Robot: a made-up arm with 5 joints.
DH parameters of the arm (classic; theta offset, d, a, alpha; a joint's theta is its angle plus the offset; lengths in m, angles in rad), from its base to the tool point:
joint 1: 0 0.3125 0 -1.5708
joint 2: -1.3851 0 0.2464 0
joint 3: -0.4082 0 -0.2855 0
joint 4: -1.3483 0 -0.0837 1.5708
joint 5: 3.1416 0.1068 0 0
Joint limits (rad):
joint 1: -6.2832..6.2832
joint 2: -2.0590..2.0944
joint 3: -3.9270..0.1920
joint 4: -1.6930..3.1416
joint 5: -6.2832..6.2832
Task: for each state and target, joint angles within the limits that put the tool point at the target. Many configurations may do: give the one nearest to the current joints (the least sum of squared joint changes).
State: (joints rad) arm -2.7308 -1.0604 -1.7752 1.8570 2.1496
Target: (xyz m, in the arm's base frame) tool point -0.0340 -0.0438 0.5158
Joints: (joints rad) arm -2.2309 -1.2181 -0.8966 2.3106 2.1496
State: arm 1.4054 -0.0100 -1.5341 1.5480 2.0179
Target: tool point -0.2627 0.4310 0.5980
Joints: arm 2.1182 0.2767 -2.0033 1.1234 2.0179
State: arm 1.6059 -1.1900 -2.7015 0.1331 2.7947
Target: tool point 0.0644 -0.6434 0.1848
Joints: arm 1.6706 -1.7882 -2.9067 0.1747 2.7947
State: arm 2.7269 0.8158 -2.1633 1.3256 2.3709
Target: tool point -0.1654 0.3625 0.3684
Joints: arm 1.9989 0.3176 -1.5805 1.9633 2.3709
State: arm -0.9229 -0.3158 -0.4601 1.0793 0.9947
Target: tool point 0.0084 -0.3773 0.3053
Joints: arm -1.5485 0.0080 -0.8422 0.8558 0.9947
